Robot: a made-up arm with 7 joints. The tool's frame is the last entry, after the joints. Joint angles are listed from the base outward. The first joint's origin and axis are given. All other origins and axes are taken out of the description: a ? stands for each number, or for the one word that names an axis. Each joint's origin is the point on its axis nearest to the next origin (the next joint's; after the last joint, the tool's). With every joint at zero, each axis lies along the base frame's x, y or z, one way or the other. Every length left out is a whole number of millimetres.
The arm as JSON. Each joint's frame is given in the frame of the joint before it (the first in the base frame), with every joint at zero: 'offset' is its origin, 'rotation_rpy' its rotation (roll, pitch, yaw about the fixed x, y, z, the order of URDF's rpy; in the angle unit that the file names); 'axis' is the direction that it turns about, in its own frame. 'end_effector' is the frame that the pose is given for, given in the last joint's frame.
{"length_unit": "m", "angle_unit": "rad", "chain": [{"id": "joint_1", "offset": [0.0, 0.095, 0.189], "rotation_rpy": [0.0, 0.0, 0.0], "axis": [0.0, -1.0, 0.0]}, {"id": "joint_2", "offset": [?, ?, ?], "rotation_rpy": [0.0, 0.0, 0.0], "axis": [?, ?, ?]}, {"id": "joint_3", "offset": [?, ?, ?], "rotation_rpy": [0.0, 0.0, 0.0], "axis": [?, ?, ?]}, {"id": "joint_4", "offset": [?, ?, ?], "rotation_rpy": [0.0, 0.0, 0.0], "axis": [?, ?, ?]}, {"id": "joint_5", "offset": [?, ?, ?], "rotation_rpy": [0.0, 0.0, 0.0], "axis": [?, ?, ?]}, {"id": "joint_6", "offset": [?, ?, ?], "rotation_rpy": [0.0, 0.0, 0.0], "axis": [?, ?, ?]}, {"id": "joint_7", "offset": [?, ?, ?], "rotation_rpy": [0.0, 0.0, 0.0], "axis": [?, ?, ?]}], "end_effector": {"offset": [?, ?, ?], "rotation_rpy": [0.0, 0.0, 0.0]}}
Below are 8 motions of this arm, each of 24 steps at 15 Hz.
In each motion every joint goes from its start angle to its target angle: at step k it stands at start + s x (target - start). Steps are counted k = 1, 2, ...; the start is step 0. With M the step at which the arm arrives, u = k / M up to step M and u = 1 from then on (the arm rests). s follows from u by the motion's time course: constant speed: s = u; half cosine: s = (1 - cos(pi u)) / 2; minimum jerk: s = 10 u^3 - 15 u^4 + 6 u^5.
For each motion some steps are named. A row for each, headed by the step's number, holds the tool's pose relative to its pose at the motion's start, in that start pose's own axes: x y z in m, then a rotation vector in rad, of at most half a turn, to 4 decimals.
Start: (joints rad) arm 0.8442 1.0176 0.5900 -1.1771 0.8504 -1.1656 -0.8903
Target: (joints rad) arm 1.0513 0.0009 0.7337 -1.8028 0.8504 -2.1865 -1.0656
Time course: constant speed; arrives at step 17
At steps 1, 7, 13, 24:
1: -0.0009 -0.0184 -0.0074 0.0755 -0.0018 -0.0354
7: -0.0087 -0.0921 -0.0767 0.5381 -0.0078 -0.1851
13: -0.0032 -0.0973 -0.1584 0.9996 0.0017 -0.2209
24: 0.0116 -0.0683 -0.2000 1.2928 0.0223 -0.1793

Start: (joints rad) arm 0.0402 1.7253 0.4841 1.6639 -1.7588 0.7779 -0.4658
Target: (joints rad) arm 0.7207 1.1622 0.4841 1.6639 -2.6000 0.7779 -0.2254
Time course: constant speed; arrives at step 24
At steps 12, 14, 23, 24:
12: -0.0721 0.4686 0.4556 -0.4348 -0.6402 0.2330
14: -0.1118 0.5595 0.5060 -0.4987 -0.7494 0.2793
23: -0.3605 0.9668 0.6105 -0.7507 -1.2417 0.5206
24: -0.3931 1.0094 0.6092 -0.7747 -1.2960 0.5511

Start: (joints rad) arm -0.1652 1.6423 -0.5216 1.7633 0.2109 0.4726 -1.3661
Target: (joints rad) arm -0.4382 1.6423 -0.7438 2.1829 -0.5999 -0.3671 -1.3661
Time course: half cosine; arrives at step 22
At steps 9, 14, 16, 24:
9: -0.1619 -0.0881 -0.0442 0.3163 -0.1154 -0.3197
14: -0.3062 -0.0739 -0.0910 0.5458 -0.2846 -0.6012
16: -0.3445 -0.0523 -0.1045 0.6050 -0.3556 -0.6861
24: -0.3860 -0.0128 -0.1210 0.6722 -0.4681 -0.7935

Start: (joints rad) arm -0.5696 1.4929 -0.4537 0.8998 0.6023 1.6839 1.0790
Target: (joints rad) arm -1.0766 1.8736 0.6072 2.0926 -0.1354 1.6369 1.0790
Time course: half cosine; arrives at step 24
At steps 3, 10, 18, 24:
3: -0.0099 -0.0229 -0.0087 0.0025 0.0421 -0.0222
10: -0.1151 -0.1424 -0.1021 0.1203 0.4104 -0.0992
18: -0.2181 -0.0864 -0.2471 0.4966 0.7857 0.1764
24: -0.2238 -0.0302 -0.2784 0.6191 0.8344 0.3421

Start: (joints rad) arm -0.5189 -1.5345 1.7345 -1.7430 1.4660 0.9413 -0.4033
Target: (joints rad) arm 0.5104 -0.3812 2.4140 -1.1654 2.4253 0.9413 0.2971
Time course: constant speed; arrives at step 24
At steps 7, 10, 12, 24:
7: 0.1862 0.1314 -0.2603 0.5947 0.0575 0.2254
10: 0.2209 0.2386 -0.3631 0.8442 0.1448 0.2634
12: 0.2245 0.3187 -0.4230 1.0027 0.2229 0.2642
24: 0.0152 0.7454 -0.5706 1.6354 0.9099 -0.2202

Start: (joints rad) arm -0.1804 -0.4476 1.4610 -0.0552 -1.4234 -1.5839 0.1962
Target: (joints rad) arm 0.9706 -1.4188 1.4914 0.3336 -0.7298 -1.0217 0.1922
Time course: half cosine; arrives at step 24
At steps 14, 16, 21, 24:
14: 0.1541 0.3449 -0.0053 -0.0508 -0.5304 -0.0747
16: 0.1994 0.3989 0.0216 -0.1255 -0.5743 -0.1468
21: 0.2975 0.4701 0.0766 -0.2807 -0.5720 -0.3009
24: 0.3176 0.4788 0.0867 -0.3098 -0.5599 -0.3309

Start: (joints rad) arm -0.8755 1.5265 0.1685 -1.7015 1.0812 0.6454 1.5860
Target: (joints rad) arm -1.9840 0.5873 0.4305 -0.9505 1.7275 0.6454 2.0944
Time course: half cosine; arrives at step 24
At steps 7, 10, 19, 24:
7: 0.0632 -0.1706 0.0187 -0.2774 -0.1648 0.1396
10: 0.1403 -0.2991 0.0626 -0.5329 -0.3661 0.2118
19: 0.3158 -0.5114 0.2512 -1.2428 -1.1998 0.0664
24: 0.3326 -0.5300 0.2749 -1.3577 -1.3862 -0.0372

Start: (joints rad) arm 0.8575 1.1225 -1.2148 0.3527 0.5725 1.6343 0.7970
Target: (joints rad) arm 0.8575 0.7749 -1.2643 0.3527 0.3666 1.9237 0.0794
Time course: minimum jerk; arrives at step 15
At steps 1, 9, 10, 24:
1: 0.0003 0.0007 -0.0006 0.0002 0.0027 0.0015
9: 0.0225 0.2082 -0.1694 -0.0131 0.6870 0.4055
10: 0.0167 0.2448 -0.1970 -0.0296 0.7947 0.4718
24: -0.0030 0.3179 -0.2504 -0.0739 1.0028 0.6030

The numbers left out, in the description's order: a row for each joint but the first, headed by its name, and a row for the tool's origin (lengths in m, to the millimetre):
joint_2: xyz -0.328 0.0 -0.061, axis 1.0 0.0 0.0
joint_3: xyz 0.0 0.391 -0.025, axis 0.0 1.0 0.0
joint_4: xyz 0.077 0.0 0.134, axis -1.0 0.0 0.0
joint_5: xyz 0.0 0.187 0.288, axis 0.0 1.0 0.0
joint_6: xyz 0.074 0.0 -0.115, axis 0.0 0.0 1.0
joint_7: xyz 0.336 -0.351 0.0, axis 0.0 -1.0 0.0
tool: xyz -0.017 0.0 0.017

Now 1 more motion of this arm.
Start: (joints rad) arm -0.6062 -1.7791 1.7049 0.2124 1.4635 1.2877 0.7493
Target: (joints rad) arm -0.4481 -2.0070 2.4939 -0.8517 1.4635 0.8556 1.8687
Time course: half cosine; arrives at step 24
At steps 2, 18, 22, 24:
2: -0.0001 0.0080 0.0010 0.0201 -0.0177 -0.0001
18: 0.0256 0.2845 0.2301 0.9484 -0.9165 -0.5282
22: 0.0333 0.2965 0.2813 1.0564 -1.0370 -0.7058
24: 0.0344 0.2974 0.2880 1.0693 -1.0519 -0.7311

